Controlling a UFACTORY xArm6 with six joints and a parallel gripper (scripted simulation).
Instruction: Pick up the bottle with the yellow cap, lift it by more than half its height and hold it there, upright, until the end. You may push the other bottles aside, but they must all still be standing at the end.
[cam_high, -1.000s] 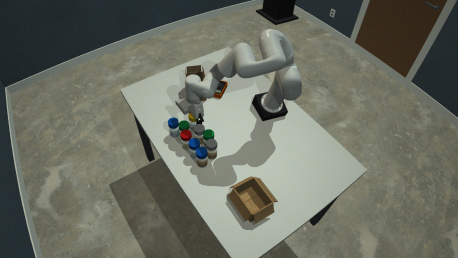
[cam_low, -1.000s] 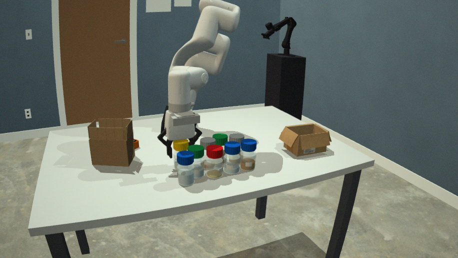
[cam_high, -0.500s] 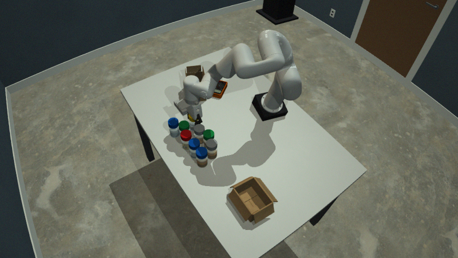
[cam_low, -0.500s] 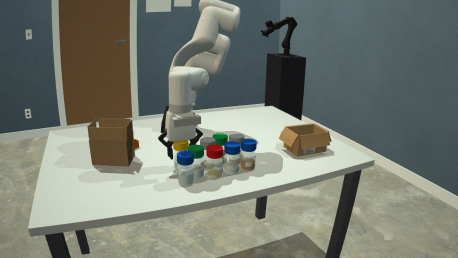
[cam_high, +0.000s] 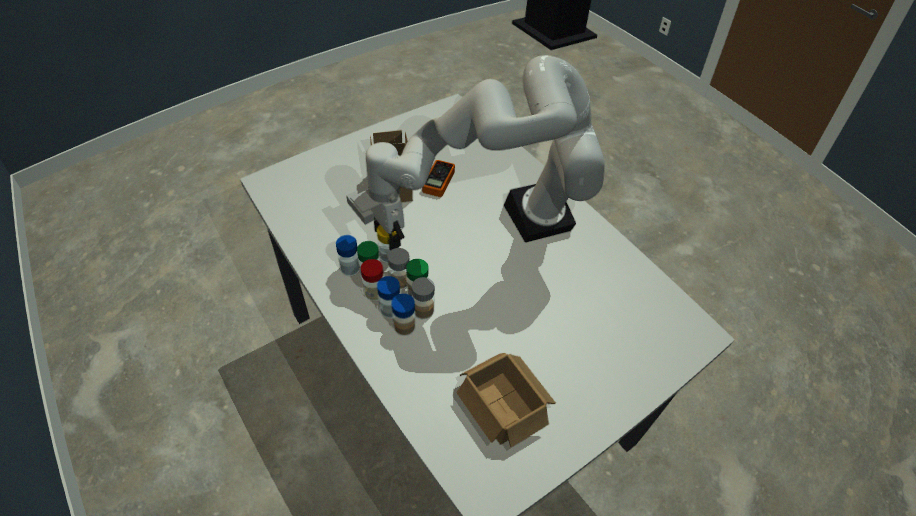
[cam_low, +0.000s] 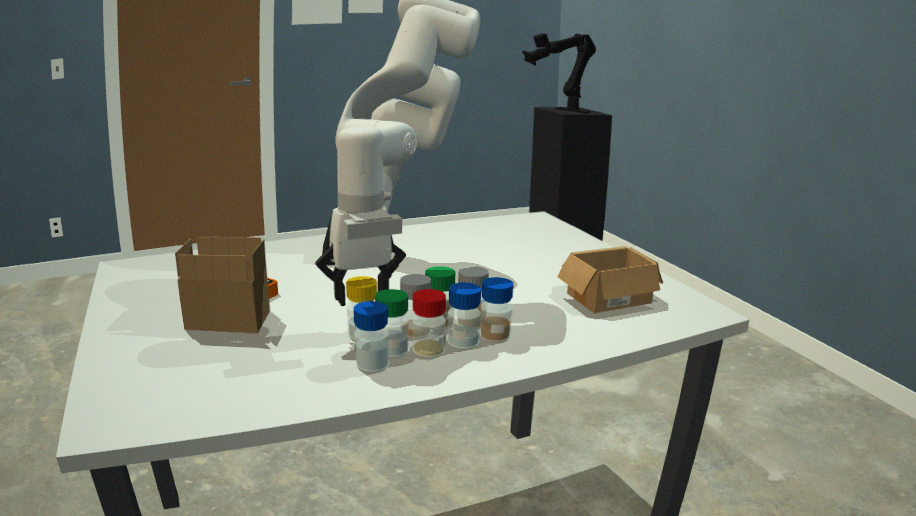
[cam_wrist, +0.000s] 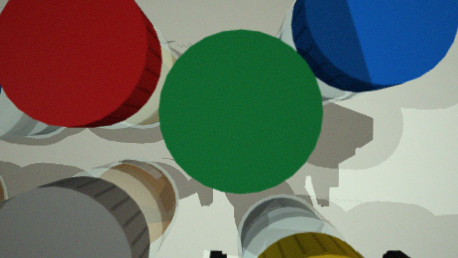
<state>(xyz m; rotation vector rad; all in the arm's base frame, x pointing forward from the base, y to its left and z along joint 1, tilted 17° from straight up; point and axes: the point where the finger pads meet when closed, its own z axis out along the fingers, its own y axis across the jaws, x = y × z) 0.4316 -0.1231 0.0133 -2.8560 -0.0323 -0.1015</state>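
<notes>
The yellow-capped bottle is 40 mm below my hand. Round my hand: red-capped bottle 90 mm to the left, 90 mm ahead, 40 mm below; cardboard box 240 mm to the right, 140 mm behind, 20 mm below; green-capped bottle 70 mm ahead, 40 mm below, 30 mm to the left.
</notes>
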